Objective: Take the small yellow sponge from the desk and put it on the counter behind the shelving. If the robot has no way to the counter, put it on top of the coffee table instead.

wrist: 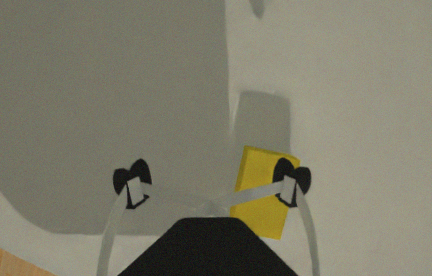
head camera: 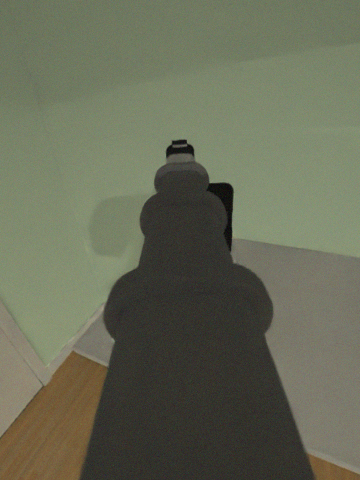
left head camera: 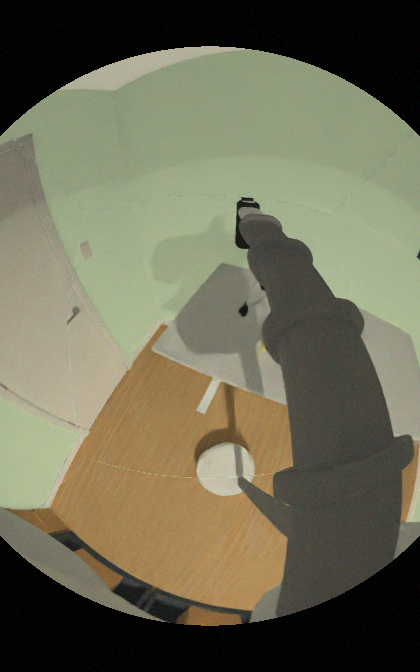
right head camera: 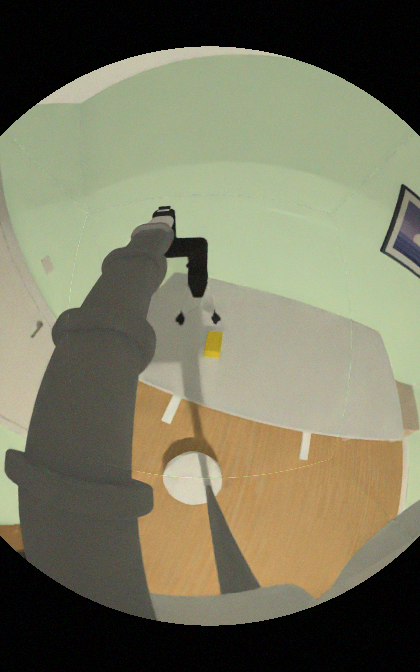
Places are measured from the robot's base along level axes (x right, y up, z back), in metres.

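Pixels of known places: gripper, between the fingertips: (wrist: 212, 175).
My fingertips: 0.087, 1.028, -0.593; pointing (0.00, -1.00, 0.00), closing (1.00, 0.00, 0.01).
Behind a point stands the place of what it marks, as x, y, z.
The small yellow sponge (left head camera: 263, 346) (right head camera: 213, 344) (wrist: 260, 215) {0.143, 0.968, -0.529} lies on the light grey desk (head camera: 320, 325) {0.398, 0.923, -0.540} (left head camera: 385, 345) (right head camera: 300, 370) (wrist: 360, 125) {0.288, 0.923, -0.632}. A sliver of it shows beside the arm in the left head view. My gripper (right head camera: 198, 318) (wrist: 212, 175) {0.087, 1.028, -0.593} is open, with no object between its fingertips, and hangs above the desk. In the wrist view its right fingertip overlaps the sponge's upper right part, and the left fingertip is well to the left. The gripper's body hides some of the sponge's lower edge. The counter, shelving and coffee table do not show.
Green walls stand behind and left of the desk. A door (left head camera: 30, 300) (right head camera: 20, 300) is at the left. A round white object (left head camera: 217, 470) (right head camera: 180, 480) stands on the wooden floor (left head camera: 150, 450) (right head camera: 280, 510) in front of the desk. A framed picture (right head camera: 410, 245) hangs at the right.
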